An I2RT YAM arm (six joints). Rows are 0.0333 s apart.
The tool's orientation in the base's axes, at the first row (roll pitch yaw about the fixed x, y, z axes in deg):
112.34, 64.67, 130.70
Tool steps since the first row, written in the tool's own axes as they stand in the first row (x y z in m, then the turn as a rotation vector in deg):
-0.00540, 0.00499, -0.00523, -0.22, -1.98, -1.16
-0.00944, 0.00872, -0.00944, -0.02, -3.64, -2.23
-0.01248, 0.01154, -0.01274, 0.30, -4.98, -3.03
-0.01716, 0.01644, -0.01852, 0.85, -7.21, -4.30
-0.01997, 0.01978, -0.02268, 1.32, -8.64, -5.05
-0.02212, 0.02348, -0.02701, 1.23, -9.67, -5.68
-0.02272, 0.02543, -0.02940, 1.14, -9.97, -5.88
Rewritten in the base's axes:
-0.00462, 0.00086, 0.00771, -0.50, -2.21, -0.40
-0.00834, 0.00139, 0.01352, -1.12, -3.98, -1.06
-0.01127, 0.00176, 0.01792, -1.61, -5.33, -1.75
-0.01657, 0.00258, 0.02503, -2.36, -7.55, -2.92
-0.02050, 0.00319, 0.02957, -2.82, -8.92, -3.79
-0.02485, 0.00427, 0.03368, -3.11, -10.07, -4.01
-0.02740, 0.00498, 0.03538, -3.20, -10.44, -4.02

